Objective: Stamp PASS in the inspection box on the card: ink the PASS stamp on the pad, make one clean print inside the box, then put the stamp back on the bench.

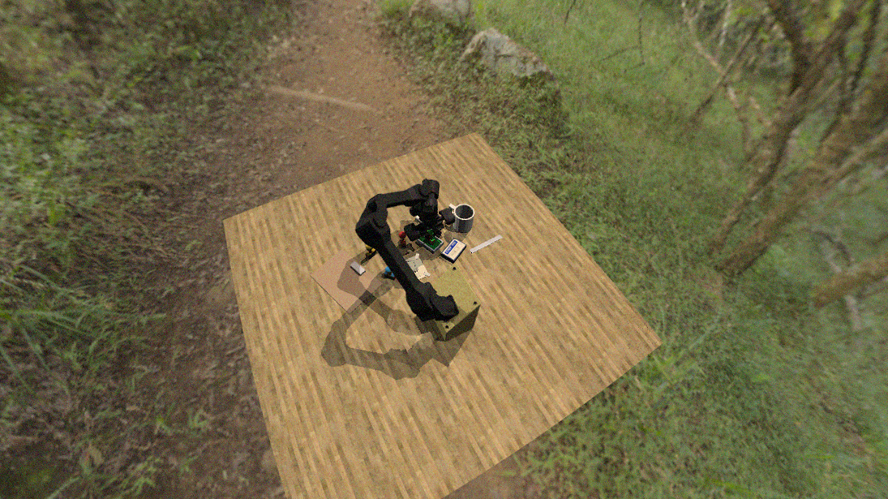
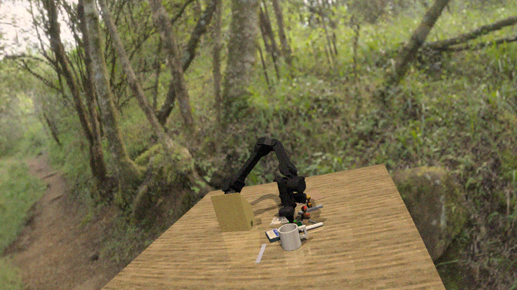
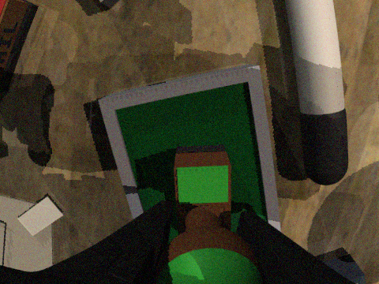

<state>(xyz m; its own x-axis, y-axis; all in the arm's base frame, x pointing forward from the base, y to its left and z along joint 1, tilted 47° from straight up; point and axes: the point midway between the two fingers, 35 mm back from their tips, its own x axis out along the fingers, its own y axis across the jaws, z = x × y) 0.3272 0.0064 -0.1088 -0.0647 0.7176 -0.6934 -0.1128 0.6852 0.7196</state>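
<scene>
My gripper tip is now right at the green-knobbed stamp. From my gripper tip the other things lie so: green ink pad: 30 mm below; red stamp: 100 mm to the left, 40 mm ahead, 20 mm below; tin labelled stamp pad blue: 70 mm to the right, 70 mm behind, 20 mm below.
</scene>
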